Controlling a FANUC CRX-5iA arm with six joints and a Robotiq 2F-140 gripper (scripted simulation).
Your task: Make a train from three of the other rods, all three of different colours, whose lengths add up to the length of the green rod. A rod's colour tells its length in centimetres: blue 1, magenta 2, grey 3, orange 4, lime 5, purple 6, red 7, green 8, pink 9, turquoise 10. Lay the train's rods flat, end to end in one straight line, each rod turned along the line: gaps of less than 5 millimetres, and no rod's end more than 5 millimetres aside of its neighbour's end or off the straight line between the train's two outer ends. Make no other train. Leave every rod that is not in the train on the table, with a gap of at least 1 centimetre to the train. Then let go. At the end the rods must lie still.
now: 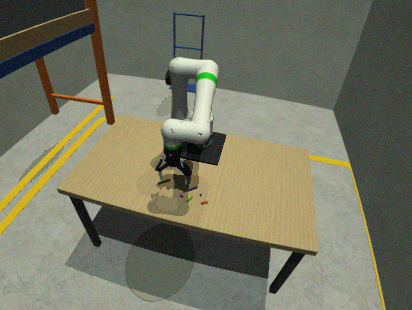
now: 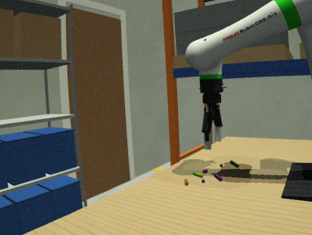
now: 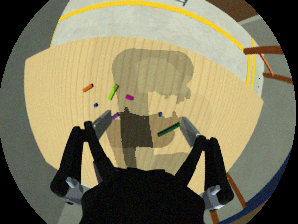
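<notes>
Now: hand 1 cm short of the magenta rod, 5 cm to the right of it and 11 cm above it. From my hand the other things lie so: green rod 6 cm behind, 9 cm to the right, 11 cm below; then lime rod 2 cm ahead, 10 cm to the left, 11 cm below; then purple rod 7 cm behind, 10 cm to the left, 11 cm below.
</notes>
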